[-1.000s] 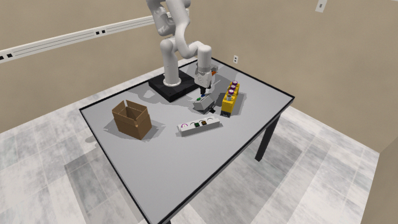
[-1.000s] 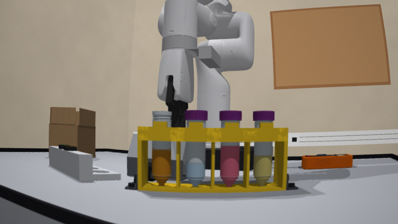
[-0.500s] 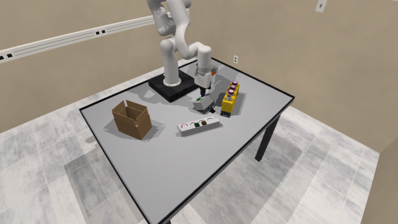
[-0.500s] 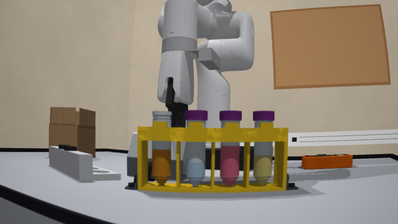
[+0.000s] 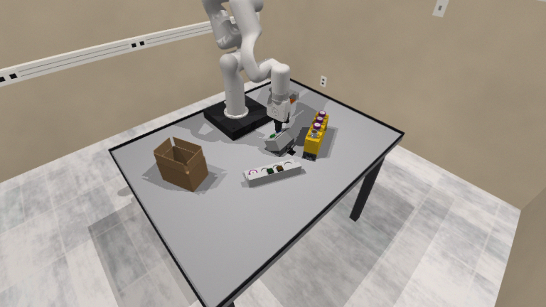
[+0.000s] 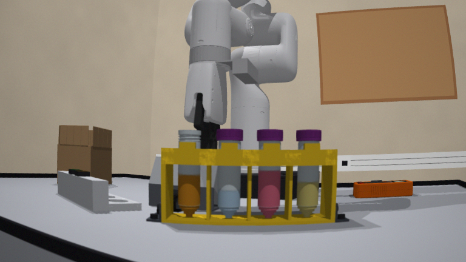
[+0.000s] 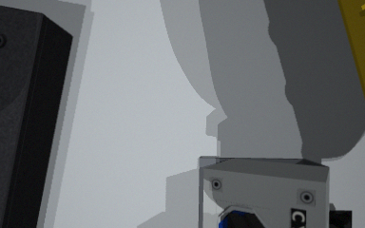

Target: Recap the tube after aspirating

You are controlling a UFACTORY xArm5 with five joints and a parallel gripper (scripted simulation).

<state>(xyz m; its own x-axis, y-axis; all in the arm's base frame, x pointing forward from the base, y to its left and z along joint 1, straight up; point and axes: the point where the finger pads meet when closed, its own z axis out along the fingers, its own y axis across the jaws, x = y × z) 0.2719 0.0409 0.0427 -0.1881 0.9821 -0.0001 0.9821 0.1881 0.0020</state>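
Right now my hand is 30 mm above the blue cycle key. Round my hand: grey key housing (20 mm ahead, 20 mm to the right, 40 mm below); then green ready key (10 mm ahead, 40 mm to the right, 30 mm below); then orange meter (230 mm behind, 290 mm to the left, 80 mm below).
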